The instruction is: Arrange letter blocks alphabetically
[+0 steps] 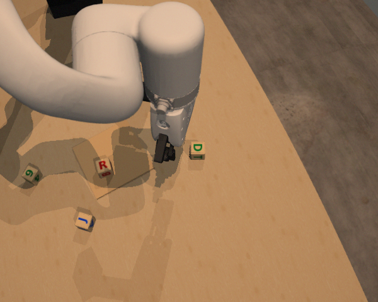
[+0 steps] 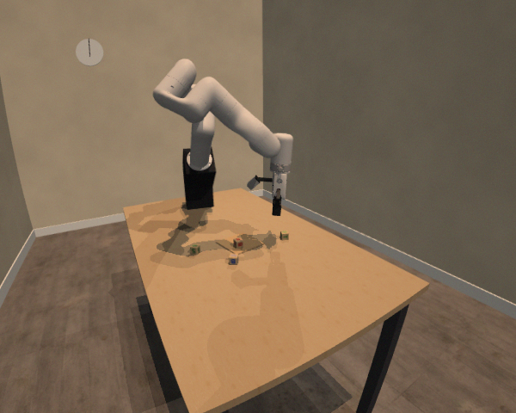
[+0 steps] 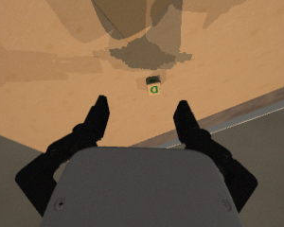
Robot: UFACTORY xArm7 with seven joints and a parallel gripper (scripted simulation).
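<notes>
Now: hand 20 mm past the green D block, 50 mm to the right of it and 130 mm above it. Round my hand: tan mat (40 mm behind, 140 mm to the right, 140 mm below).
</notes>
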